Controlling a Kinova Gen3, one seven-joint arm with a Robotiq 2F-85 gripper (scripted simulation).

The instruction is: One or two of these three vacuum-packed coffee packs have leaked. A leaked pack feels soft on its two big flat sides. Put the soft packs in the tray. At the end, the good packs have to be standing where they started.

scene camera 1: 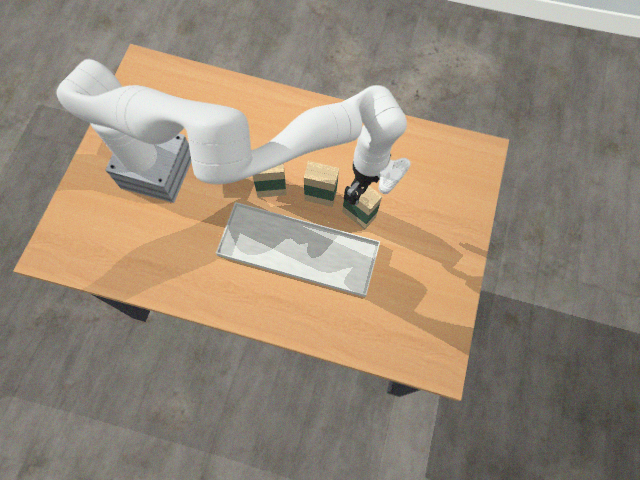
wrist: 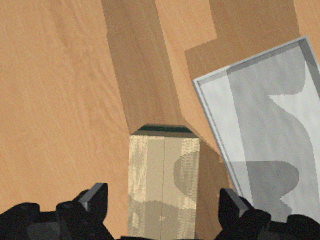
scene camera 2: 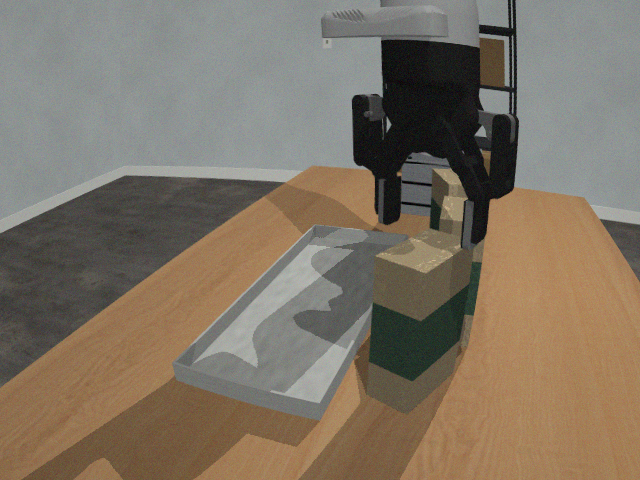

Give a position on a grey tray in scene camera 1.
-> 326,256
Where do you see a grey tray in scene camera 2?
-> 301,323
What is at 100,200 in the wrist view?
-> My gripper.
